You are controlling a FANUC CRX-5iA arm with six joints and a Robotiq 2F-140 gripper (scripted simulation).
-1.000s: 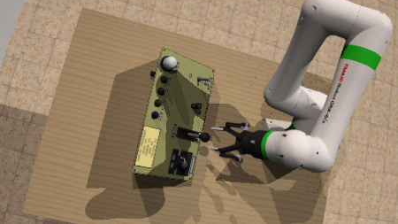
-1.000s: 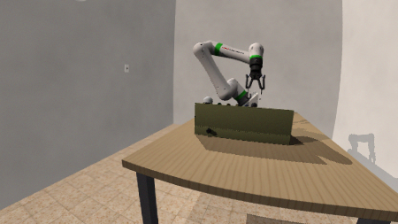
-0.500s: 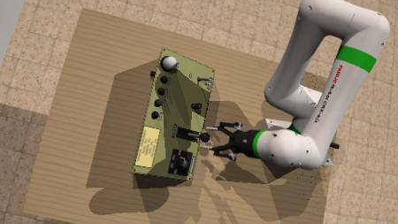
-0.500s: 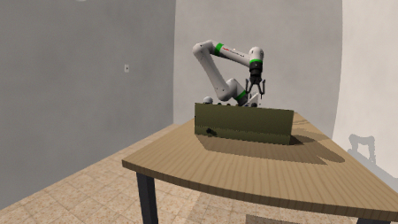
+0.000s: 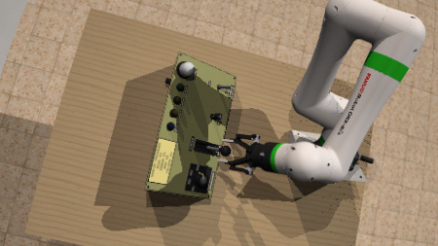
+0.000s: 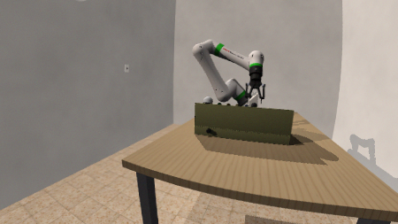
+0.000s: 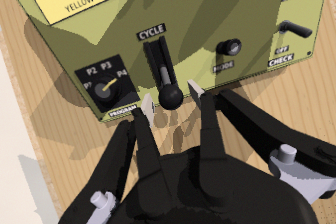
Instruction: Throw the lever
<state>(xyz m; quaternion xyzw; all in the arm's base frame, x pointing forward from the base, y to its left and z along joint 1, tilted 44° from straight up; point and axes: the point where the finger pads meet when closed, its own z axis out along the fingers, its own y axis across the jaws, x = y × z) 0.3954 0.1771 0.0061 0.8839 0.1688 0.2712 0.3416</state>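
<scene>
My hand is 10 cm short of the olive console, 5 cm to the left of it and 7 cm above it. Round my hand: mode push knob (7 cm ahead, 11 cm to the right, 4 cm below); then rotary program selector (5 cm ahead, 12 cm to the left, 4 cm below); then toggle switch (9 cm ahead, 23 cm to the right, 5 cm below).
</scene>
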